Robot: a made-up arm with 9 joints. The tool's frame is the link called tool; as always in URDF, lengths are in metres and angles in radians. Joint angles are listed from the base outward.
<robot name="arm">
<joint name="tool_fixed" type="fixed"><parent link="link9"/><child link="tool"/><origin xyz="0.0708 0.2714 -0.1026"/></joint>
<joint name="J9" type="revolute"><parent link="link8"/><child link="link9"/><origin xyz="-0.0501 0.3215 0.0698"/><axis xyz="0 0 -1"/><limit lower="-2.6" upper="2.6"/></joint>
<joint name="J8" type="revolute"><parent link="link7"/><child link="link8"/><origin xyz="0.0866 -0.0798 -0.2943"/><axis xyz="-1 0 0"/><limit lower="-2.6" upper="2.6"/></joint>
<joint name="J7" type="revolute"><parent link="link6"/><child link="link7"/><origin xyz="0.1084 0.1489 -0.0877"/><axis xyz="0 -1 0"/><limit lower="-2.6" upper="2.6"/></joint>
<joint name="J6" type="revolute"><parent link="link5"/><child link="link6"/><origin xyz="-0.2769 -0.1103 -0.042"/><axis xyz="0 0 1"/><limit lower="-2.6" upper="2.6"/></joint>
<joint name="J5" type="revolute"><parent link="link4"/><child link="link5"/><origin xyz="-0.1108 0.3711 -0.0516"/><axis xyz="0 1 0"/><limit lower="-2.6" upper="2.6"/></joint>
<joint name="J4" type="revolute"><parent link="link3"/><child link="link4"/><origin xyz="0.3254 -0.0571 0.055"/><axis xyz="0 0 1"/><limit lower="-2.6" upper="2.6"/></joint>
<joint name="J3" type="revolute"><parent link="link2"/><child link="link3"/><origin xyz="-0.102 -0.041 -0.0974"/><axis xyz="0 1 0"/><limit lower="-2.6" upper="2.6"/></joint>
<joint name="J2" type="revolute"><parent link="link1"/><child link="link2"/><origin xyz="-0.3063 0.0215 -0.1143"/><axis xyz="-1 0 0"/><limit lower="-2.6" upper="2.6"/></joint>
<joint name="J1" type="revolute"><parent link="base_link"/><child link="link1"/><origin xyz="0 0 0.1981"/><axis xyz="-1 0 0"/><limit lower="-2.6" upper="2.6"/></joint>
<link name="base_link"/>
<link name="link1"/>
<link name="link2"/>
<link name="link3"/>
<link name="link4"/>
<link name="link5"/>
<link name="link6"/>
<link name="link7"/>
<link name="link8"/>
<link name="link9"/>
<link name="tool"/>
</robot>
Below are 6 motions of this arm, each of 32 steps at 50 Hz.
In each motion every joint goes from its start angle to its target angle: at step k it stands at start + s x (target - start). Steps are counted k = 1, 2, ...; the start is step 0. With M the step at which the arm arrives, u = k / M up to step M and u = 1 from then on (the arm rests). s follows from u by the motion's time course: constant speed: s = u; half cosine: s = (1 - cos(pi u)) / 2; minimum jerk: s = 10 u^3 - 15 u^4 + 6 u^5.
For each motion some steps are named. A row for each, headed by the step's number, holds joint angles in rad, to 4 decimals.
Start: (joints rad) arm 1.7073 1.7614 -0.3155 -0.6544 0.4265 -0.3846 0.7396 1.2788 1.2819
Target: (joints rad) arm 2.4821 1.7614 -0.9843 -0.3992 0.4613 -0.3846 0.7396 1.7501 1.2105
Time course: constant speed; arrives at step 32
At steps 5, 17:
5: 1.8284 1.7614 -0.4200 -0.6145 0.4319 -0.3846 0.7396 1.3524 1.2707
17: 2.1189 1.7614 -0.6708 -0.5188 0.4450 -0.3846 0.7396 1.5292 1.2440

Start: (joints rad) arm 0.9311 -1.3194 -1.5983 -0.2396 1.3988 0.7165 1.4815 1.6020 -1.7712
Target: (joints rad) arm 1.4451 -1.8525 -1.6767 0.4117 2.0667 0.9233 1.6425 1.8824 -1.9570
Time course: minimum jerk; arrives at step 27
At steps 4, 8, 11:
4: 0.9443 -1.3331 -1.6003 -0.2228 1.4160 0.7218 1.4856 1.6092 -1.7760
8: 1.0124 -1.4037 -1.6107 -0.1366 1.5045 0.7492 1.5070 1.6464 -1.8006
11: 1.1009 -1.4955 -1.6242 -0.0245 1.6194 0.7848 1.5347 1.6946 -1.8326

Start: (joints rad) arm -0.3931 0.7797 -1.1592 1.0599 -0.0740 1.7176 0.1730 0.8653 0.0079
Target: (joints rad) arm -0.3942 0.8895 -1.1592 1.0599 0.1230 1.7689 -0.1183 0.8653 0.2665
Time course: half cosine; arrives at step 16
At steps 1, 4, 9, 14, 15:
1: -0.3931 0.7808 -1.1592 1.0599 -0.0721 1.7181 0.1702 0.8653 0.0104
4: -0.3933 0.7958 -1.1592 1.0599 -0.0452 1.7251 0.1303 0.8653 0.0458
9: -0.3938 0.8453 -1.1592 1.0599 0.0437 1.7483 -0.0011 0.8653 0.1624
14: -0.3942 0.8853 -1.1592 1.0599 0.1155 1.7669 -0.1072 0.8653 0.2567
15: -0.3942 0.8884 -1.1592 1.0599 0.1211 1.7684 -0.1155 0.8653 0.2640

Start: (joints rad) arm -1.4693 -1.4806 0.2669 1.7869 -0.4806 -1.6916 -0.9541 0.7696 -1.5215
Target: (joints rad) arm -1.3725 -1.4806 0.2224 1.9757 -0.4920 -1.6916 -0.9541 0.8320 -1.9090
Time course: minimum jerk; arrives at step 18
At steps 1, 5, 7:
1: -1.4691 -1.4806 0.2668 1.7872 -0.4806 -1.6916 -0.9541 0.7697 -1.5221
5: -1.4562 -1.4806 0.2609 1.8124 -0.4821 -1.6916 -0.9541 0.7780 -1.5738
7: -1.4404 -1.4806 0.2536 1.8432 -0.4840 -1.6916 -0.9541 0.7882 -1.6371

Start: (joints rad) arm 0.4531 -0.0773 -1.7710 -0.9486 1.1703 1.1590 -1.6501 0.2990 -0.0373
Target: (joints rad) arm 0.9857 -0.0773 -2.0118 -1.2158 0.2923 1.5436 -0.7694 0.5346 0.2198
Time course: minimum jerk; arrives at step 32
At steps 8, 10, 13, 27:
8: 0.5082 -0.0773 -1.7959 -0.9763 1.0794 1.1988 -1.5589 0.3234 -0.0107
10: 0.5490 -0.0773 -1.8143 -0.9967 1.0123 1.2282 -1.4916 0.3414 0.0090
13: 0.6280 -0.0773 -1.8501 -1.0363 0.8821 1.2853 -1.3610 0.3763 0.0471
27: 0.9698 -0.0773 -2.0046 -1.2078 0.3184 1.5322 -0.7956 0.5276 0.2121

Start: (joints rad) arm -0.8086 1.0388 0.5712 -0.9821 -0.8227 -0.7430 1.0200 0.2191 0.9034
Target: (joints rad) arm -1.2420 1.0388 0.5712 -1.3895 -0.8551 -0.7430 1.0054 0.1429 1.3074
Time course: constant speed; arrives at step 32
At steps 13, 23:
13: -0.9847 1.0388 0.5712 -1.1476 -0.8359 -0.7430 1.0141 0.1881 1.0675
23: -1.1201 1.0388 0.5712 -1.2749 -0.8460 -0.7430 1.0095 0.1643 1.1938

